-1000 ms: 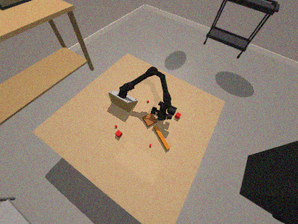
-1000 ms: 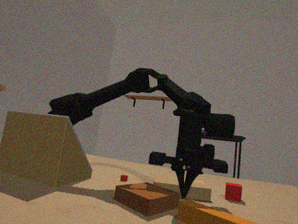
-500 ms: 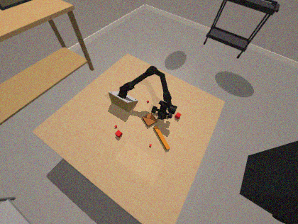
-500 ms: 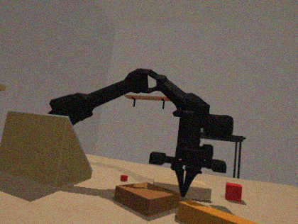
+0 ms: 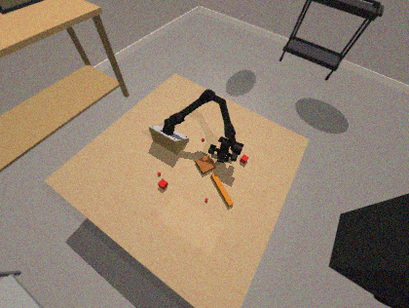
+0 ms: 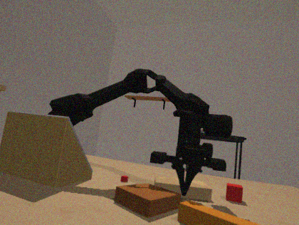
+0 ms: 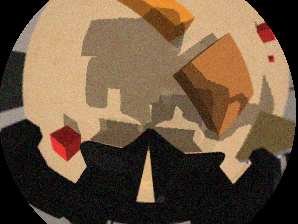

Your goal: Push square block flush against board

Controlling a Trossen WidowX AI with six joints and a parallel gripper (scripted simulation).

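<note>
My gripper tip is 6 cm to the right of the pale flat slab, 2 cm past it and 1 cm below it. The rest, counted from my gripper tip: brown square block 10 cm to the right, 6 cm behind, 1 cm above; orange board 18 cm to the right, 12 cm ahead, 1 cm above.
</note>
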